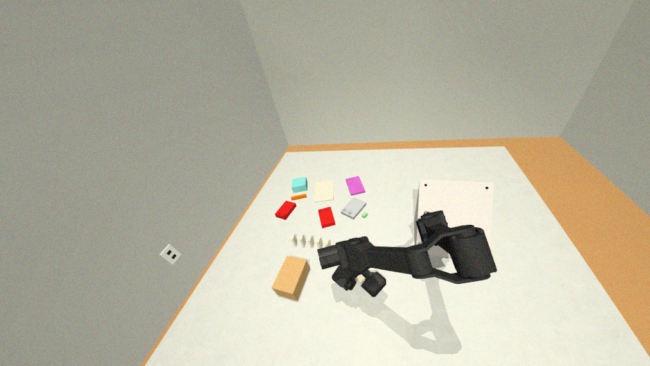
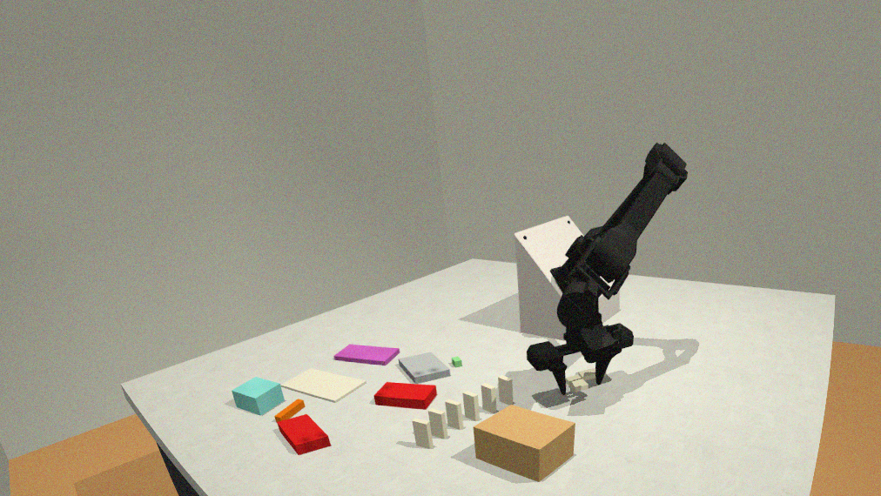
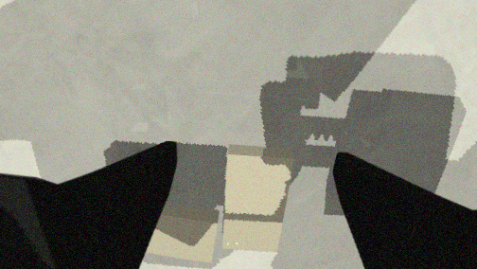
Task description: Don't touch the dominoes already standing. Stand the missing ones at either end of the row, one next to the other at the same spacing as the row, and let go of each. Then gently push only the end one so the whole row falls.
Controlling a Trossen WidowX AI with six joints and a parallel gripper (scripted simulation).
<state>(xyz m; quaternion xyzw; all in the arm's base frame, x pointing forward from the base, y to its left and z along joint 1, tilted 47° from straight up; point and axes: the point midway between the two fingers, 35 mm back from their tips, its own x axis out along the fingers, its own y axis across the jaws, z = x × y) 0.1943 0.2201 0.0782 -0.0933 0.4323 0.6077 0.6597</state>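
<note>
The tan box is 220 mm ahead of my gripper tip, 70 mm to the left of it and 30 mm above it. Round my gripper tip: grey slab (310 mm to the right, 110 mm ahead, 10 mm above); then small green cube (280 mm to the right, 50 mm ahead, 10 mm above); then magenta slab (460 mm to the right, 150 mm ahead).
</note>
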